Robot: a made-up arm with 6 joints. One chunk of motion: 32 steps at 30 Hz.
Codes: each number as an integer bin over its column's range. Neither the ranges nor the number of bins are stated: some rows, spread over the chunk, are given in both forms.
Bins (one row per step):
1: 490 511 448 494 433 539
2: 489 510 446 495 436 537
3: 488 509 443 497 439 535
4: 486 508 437 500 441 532
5: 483 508 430 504 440 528
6: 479 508 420 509 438 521
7: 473 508 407 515 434 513
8: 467 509 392 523 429 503
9: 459 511 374 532 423 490
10: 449 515 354 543 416 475
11: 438 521 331 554 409 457
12: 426 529 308 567 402 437
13: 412 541 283 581 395 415
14: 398 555 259 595 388 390
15: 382 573 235 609 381 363
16: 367 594 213 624 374 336
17: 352 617 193 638 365 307
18: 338 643 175 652 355 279
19: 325 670 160 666 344 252
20: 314 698 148 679 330 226
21: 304 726 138 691 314 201
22: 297 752 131 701 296 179
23: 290 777 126 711 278 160
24: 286 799 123 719 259 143
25: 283 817 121 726 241 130
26: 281 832 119 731 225 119
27: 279 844 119 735 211 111
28: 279 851 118 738 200 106
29: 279 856 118 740 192 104
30: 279 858 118 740 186 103
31: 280 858 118 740 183 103
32: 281 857 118 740 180 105
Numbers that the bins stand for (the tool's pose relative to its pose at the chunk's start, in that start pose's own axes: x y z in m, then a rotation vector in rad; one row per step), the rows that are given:
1: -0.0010 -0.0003 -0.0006 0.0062 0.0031 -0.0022
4: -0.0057 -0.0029 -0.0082 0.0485 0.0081 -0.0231
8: -0.0277 -0.0020 -0.0392 0.2108 0.0005 -0.1096
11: -0.0614 0.0081 -0.0814 0.4296 -0.0121 -0.2468
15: -0.1264 0.0518 -0.1477 0.8177 -0.0297 -0.5272
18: -0.1775 0.1107 -0.1891 1.1212 -0.0461 -0.7777
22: -0.2251 0.2023 -0.2195 1.4670 -0.0833 -1.0760
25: -0.2414 0.2570 -0.2264 1.6434 -0.1180 -1.2222
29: -0.2460 0.2898 -0.2285 1.7422 -0.1489 -1.2998
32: -0.2437 0.2906 -0.2285 1.7422 -0.1565 -1.2968
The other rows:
2: -0.0022 -0.0012 -0.0020 0.0132 0.0050 -0.0081
3: -0.0034 -0.0020 -0.0040 0.0274 0.0068 -0.0141
5: -0.0092 -0.0029 -0.0130 0.0768 0.0075 -0.0350
6: -0.0138 -0.0029 -0.0199 0.1120 0.0062 -0.0559
7: -0.0208 -0.0029 -0.0289 0.1544 0.0037 -0.0797
9: -0.0370 -0.0003 -0.0517 0.2744 -0.0032 -0.1483
10: -0.0486 0.0030 -0.0655 0.3520 -0.0077 -0.1931
12: -0.0753 0.0148 -0.0973 0.5214 -0.0165 -0.3064
13: -0.0916 0.0249 -0.1145 0.6202 -0.0209 -0.3721
14: -0.1079 0.0367 -0.1311 0.7189 -0.0253 -0.4466
16: -0.1439 0.0695 -0.1629 0.9236 -0.0341 -0.6077
17: -0.1613 0.0888 -0.1767 1.0224 -0.0398 -0.6942
19: -0.1926 0.1334 -0.1995 1.2200 -0.0531 -0.8583
20: -0.2054 0.1569 -0.2078 1.3117 -0.0619 -0.9358
21: -0.2170 0.1805 -0.2147 1.3964 -0.0720 -1.0104
23: -0.2333 0.2233 -0.2230 1.5376 -0.0947 -1.1327
24: -0.2379 0.2418 -0.2250 1.5940 -0.1067 -1.1834
26: -0.2437 0.2696 -0.2278 1.6787 -0.1281 -1.2550
27: -0.2460 0.2797 -0.2278 1.7069 -0.1369 -1.2789
28: -0.2460 0.2856 -0.2285 1.7281 -0.1439 -1.2938
30: -0.2460 0.2914 -0.2285 1.7422 -0.1527 -1.3028
31: -0.2449 0.2914 -0.2285 1.7422 -0.1546 -1.3028

